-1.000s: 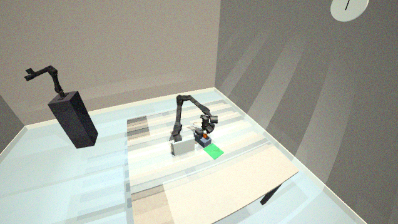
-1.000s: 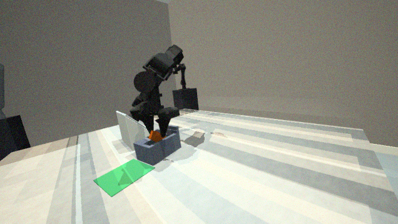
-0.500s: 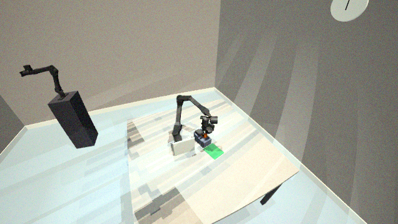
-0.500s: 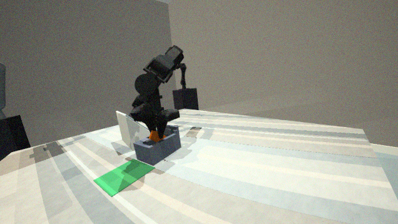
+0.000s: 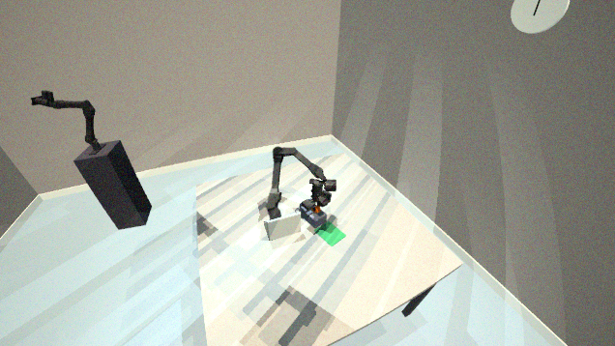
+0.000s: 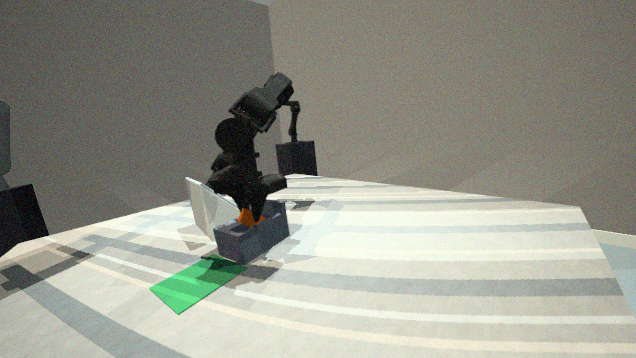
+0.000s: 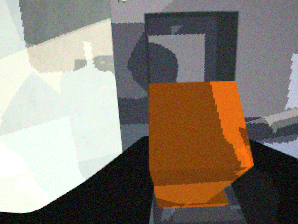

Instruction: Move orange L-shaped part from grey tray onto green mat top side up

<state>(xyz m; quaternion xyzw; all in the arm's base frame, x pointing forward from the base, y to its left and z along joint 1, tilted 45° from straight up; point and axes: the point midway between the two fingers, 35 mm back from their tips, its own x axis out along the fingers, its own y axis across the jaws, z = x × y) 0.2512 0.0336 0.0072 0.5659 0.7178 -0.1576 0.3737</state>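
The green mat is 40 mm ahead of my gripper tip, 140 mm to the right of it and 80 mm below it. Also, from my gripper tip: orange L-shaped part 30 mm behind, 30 mm to the left, 30 mm below.
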